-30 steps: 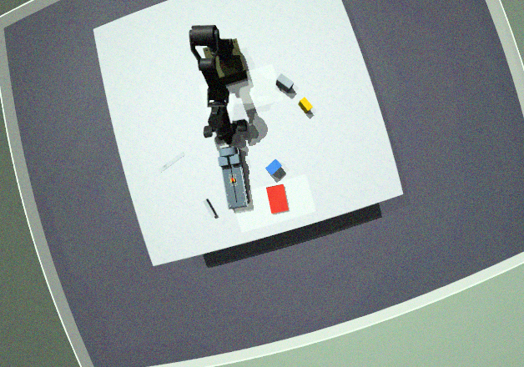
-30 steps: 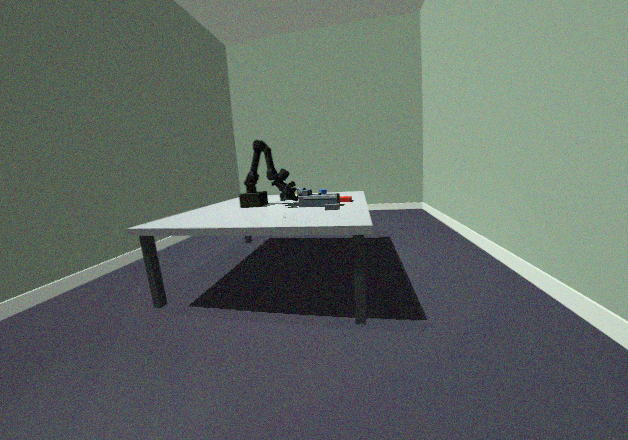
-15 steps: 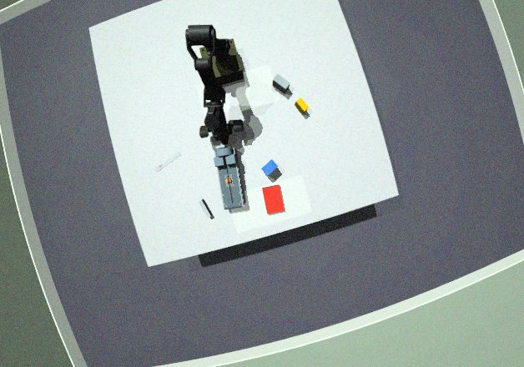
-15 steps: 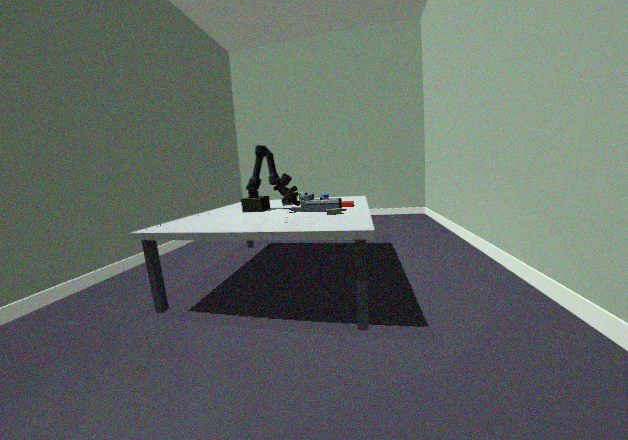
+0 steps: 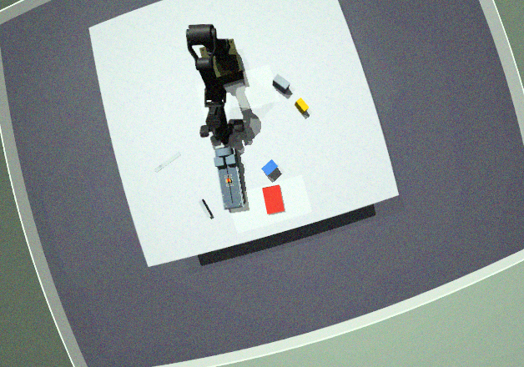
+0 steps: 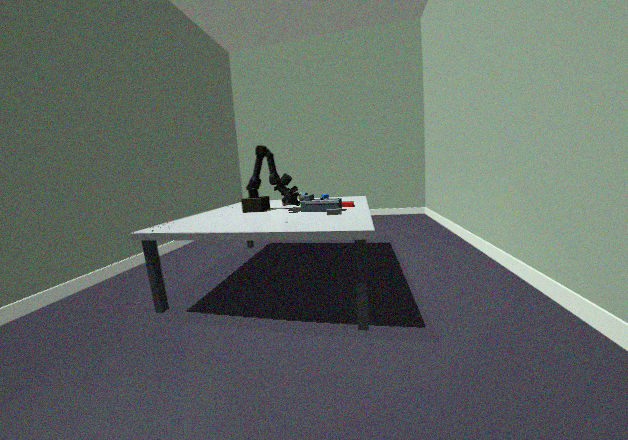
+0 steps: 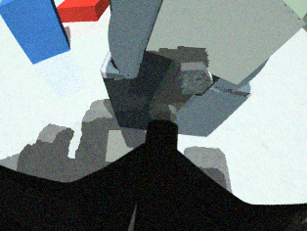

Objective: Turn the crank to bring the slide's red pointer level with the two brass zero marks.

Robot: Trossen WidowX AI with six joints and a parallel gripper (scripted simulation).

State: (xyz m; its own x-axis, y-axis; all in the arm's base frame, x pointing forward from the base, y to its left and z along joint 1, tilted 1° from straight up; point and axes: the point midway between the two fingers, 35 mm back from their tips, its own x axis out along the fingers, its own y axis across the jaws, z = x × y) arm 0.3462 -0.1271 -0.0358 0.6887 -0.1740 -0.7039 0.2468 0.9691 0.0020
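My gripper tip is 16 cm short of the red pointer, 4 cm to the left of it and 5 cm below it. The rest, counted from my gripper tip: blue block (17 cm ahead, 14 cm to the left, 1 cm above); crank handle (2 cm behind, 2 cm above); pale strip (3 cm behind, 30 cm to the right, 4 cm below).
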